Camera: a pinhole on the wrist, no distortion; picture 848 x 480 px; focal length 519.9 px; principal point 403.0 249.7 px. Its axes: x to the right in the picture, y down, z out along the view. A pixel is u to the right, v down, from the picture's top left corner.
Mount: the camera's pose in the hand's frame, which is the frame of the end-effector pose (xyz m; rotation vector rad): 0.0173 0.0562 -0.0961 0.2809 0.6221 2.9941
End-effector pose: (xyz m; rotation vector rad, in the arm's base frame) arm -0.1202 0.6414 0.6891 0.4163 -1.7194 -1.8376
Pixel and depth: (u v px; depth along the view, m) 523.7 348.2 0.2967
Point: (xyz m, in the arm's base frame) -0.2199 0.8022 0.8390
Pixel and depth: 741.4 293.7 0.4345
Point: -0.1478 1.0333 0.9199
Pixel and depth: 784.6 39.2 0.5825
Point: -0.0297 1.1350 1.2246
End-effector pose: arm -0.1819 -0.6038 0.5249 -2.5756 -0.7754 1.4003
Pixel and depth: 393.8 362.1 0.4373
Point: -0.3528 -0.7200 0.2091
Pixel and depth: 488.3 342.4 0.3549
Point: -0.3252 -0.7508 0.3112
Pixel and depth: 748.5 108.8 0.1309
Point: -0.1613 -0.7555 0.4951
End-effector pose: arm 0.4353 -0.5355 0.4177 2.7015 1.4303 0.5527
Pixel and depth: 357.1 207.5 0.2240
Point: 0.6328 -0.5487 0.3828
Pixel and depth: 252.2 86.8 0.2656
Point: 0.7227 -0.5350 0.4138
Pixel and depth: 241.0 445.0 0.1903
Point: 0.5687 -0.4679 0.3729
